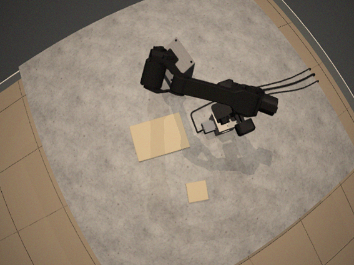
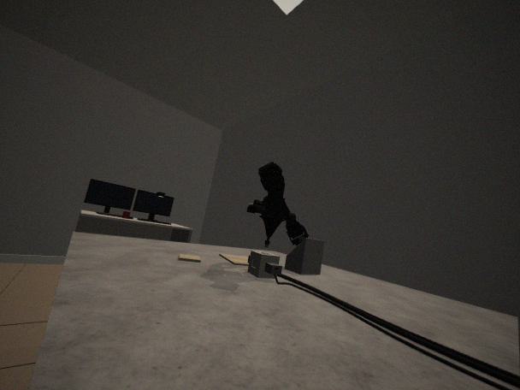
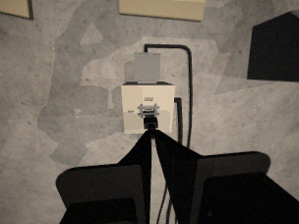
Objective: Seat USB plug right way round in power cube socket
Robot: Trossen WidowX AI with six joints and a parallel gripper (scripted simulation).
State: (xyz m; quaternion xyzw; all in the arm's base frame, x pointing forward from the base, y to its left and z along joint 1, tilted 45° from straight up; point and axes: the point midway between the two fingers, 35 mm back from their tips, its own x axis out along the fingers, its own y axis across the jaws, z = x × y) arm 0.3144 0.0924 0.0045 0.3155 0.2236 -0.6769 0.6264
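The dark USB plug lies 2 cm below my gripper tip. From my gripper tip the other things lie so: USB socket (7 cm below); then large tan pad (24 cm to the right, 13 cm below, 8 cm behind); then tan square (22 cm to the right, 18 cm ahead, 13 cm below).
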